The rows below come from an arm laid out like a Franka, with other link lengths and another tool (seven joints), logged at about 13 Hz.
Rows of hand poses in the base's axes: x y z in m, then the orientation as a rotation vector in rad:
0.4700 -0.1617 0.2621 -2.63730 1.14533 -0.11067
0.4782 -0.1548 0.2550 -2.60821 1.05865 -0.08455
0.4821 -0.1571 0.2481 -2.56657 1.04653 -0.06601
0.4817 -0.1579 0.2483 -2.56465 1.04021 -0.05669
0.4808 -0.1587 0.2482 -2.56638 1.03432 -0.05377
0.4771 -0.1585 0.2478 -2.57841 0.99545 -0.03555
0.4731 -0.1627 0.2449 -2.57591 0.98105 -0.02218
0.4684 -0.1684 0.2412 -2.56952 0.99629 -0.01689
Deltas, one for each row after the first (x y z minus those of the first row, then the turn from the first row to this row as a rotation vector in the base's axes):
0.0082 0.0069 -0.0071 0.05856 -0.01428 0.05171
0.0121 0.0046 -0.0140 0.10359 -0.02020 0.05172
0.0117 0.0038 -0.0138 0.10985 -0.01638 0.05635
0.0108 0.0030 -0.0139 0.11090 -0.01523 0.06094
0.0071 0.0032 -0.0143 0.11667 -0.00797 0.09133
0.0031 -0.0010 -0.0172 0.12665 -0.00340 0.10167
-0.0016 -0.0067 -0.0209 0.12959 0.00110 0.09052

